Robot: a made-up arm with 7 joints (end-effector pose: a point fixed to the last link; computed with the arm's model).
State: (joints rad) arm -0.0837 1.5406 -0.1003 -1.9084 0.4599 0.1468 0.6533
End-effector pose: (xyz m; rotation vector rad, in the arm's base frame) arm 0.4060 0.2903 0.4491 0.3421 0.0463 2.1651
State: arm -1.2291 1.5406 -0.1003 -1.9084 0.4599 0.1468 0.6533
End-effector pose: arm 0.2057 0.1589 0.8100 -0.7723 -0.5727 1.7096
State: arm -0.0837 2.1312 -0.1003 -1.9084 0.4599 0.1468 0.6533
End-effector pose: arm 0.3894 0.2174 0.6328 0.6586 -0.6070 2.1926
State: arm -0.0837 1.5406 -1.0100 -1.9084 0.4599 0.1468 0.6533
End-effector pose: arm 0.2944 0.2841 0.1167 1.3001 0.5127 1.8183
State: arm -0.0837 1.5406 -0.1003 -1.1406 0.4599 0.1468 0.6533
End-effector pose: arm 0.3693 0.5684 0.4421 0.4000 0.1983 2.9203
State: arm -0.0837 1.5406 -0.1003 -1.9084 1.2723 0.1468 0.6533
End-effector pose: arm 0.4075 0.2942 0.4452 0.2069 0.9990 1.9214
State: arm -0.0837 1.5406 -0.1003 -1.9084 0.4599 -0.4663 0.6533
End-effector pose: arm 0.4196 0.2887 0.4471 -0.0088 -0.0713 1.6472
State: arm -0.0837 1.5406 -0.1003 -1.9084 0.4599 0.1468 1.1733
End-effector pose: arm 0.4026 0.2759 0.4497 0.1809 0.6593 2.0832
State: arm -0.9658 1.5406 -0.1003 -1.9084 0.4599 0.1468 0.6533
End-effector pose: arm 0.2893 0.1806 0.7505 -0.5307 -0.4418 1.8548
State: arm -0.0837 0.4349 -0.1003 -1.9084 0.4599 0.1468 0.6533
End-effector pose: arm 0.4264 0.1276 0.1310 -0.2591 1.1543 1.7354
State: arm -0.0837 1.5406 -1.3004 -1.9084 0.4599 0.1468 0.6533
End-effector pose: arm 0.2023 0.2849 0.0471 1.5803 0.6534 1.6342
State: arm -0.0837 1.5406 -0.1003 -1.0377 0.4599 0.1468 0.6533
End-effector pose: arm 0.3487 0.6009 0.4416 0.4061 0.2223 3.0211
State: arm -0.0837 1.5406 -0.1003 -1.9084 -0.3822 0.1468 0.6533
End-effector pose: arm 0.4039 0.2847 0.4487 0.4396 -0.9891 2.1218
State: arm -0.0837 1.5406 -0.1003 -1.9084 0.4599 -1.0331 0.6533
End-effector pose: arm 0.4299 0.2812 0.4488 -0.2883 -0.1613 1.1425
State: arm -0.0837 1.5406 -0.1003 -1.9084 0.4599 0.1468 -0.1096
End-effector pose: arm 0.4111 0.3071 0.4611 0.5478 -0.8683 2.0742
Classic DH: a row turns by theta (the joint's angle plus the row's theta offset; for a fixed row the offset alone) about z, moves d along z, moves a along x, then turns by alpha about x. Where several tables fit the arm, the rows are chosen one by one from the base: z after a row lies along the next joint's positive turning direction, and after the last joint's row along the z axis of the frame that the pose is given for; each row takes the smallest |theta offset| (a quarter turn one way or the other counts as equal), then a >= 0, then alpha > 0; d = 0 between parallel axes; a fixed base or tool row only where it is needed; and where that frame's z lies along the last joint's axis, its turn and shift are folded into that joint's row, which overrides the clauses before.
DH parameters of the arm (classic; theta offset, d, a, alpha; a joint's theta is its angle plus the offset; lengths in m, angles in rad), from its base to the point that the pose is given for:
base (fixed): 0 0.3825 0.008 -1.2217
joint 1: -1.5708 -0.0331 0.0201 -1.5708
joint 2: 1.2217 -0.005 -0.017 1.5708
joint 3: 1.5708 -0.421 0.029 -1.5708
joint 4: 0 0.054 -0.041 1.5708
joint 5: 0 -0.385 0.02 -1.5708
joint 6: 0 0.029 -0.002 1.5708
joint 7: -1.1716 0.0043 -0.0054 -1.7701
tool (fixed): -2.2924 -0.0287 0 0

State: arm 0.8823 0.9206 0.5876 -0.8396 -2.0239 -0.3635 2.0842
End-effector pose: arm -0.2231 0.6312 0.1215 -1.7808 -0.4134 -2.0755
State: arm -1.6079 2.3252 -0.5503 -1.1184 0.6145 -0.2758 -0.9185
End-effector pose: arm -0.2043 0.4536 0.8930 0.1418 1.6803 -1.6071
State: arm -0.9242 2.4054 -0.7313 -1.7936 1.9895 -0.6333 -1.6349
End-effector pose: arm 0.1992 0.3367 0.7980 0.0861 2.0680 -2.2976
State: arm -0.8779 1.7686 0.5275 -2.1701 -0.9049 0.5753 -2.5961
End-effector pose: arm 0.0040 0.0562 0.7648 -0.7965 0.4014 0.3726
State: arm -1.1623 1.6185 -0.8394 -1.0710 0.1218 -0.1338 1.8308
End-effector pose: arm 0.4435 0.4221 0.6544 -0.4243 0.6816 2.1870
